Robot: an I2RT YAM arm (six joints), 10 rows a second.
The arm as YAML. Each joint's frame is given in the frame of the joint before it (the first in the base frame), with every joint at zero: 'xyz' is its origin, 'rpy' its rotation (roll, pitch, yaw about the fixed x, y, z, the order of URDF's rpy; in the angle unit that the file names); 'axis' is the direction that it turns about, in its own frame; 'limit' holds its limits. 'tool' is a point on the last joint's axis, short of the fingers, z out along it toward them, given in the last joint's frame.
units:
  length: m
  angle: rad
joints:
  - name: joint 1
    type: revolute
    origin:
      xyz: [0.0, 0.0, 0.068]
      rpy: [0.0, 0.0, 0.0]
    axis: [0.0, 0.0, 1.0]
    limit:
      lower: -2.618
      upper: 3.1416
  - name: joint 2
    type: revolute
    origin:
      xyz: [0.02, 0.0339, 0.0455]
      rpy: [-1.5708, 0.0, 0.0]
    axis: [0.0, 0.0, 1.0]
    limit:
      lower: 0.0
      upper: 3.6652
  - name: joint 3
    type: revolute
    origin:
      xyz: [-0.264, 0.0, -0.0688]
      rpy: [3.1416, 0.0, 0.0]
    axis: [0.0, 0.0, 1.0]
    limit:
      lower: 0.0
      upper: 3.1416
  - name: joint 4
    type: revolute
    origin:
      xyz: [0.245, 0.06, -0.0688]
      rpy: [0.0, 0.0, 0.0]
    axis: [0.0, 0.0, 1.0]
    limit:
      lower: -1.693
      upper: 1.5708
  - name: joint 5
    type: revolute
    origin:
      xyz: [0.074, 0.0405, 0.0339]
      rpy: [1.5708, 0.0, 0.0]
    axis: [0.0, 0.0, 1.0]
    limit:
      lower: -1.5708
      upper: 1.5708
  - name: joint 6
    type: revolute
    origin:
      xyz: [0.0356, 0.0, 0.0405]
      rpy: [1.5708, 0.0, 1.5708]
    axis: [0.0, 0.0, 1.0]
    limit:
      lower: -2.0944
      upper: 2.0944
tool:
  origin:
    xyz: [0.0, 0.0, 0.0]
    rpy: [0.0, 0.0, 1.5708]
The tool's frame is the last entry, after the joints.
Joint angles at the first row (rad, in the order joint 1, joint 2, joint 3, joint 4, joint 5, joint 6):
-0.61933 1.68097 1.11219 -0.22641 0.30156 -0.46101
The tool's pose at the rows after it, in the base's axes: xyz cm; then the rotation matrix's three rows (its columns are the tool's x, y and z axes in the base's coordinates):
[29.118 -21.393 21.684], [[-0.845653 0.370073 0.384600], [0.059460 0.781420 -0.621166], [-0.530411 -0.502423 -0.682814]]
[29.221 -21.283 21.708], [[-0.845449 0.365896 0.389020], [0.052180 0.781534 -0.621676], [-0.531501 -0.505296 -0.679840]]
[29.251 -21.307 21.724], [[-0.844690 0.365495 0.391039], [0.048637 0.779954 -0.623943], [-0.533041 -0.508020 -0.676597]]
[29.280 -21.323 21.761], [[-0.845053 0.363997 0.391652], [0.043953 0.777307 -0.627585], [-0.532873 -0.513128 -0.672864]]
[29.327 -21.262 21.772], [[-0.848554 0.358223 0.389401], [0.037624 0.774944 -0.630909], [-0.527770 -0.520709 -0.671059]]
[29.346 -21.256 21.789], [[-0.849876 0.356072 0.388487], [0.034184 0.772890 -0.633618], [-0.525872 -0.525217 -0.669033]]
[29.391 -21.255 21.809], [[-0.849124 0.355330 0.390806], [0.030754 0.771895 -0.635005], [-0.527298 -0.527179 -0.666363]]
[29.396 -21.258 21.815], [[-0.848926 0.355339 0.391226], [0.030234 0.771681 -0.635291], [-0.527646 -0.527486 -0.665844]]
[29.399 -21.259 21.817], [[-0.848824 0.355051 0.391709], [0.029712 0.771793 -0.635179], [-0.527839 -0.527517 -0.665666]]
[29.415 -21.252 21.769], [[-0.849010 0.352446 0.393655], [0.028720 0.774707 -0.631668], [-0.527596 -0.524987 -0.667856]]
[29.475 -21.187 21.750], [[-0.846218 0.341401 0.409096], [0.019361 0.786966 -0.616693], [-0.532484 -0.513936 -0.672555]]
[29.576 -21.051 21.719], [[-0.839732 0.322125 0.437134], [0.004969 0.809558 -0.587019], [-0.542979 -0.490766 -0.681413]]
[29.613 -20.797 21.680], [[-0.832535 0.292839 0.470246], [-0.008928 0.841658 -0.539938], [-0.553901 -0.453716 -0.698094]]
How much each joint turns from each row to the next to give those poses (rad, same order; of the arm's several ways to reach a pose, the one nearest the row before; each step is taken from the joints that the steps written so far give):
0.01450 -0.00762 -0.01066 0.00304 -0.00496 -0.00763
0.00419 -0.00040 -0.00079 0.00459 0.00076 -0.00344
0.00000 0.00039 -0.00039 0.00535 0.00076 -0.00305
0.00037 0.00000 -0.00001 0.00460 0.00304 -0.00497
0.00270 0.00001 0.00004 0.00073 0.00613 -0.00723
0.00075 -0.00001 -0.00002 0.00192 0.00342 -0.00420
0.00076 0.00039 0.00003 0.00417 0.00038 -0.00230
0.00001 0.00000 0.00000 0.00076 0.00001 -0.00037
-0.00002 0.00000 -0.00002 0.00041 -0.00039 -0.00039
0.00002 0.00114 0.00000 -0.00078 -0.00419 -0.00037
0.00037 -0.00001 -0.00002 -0.00036 -0.02175 -0.00344
0.00076 -0.00036 0.00004 -0.00231 -0.04120 -0.00305
0.00078 -0.00307 -0.00004 -0.01447 -0.05836 -0.00114

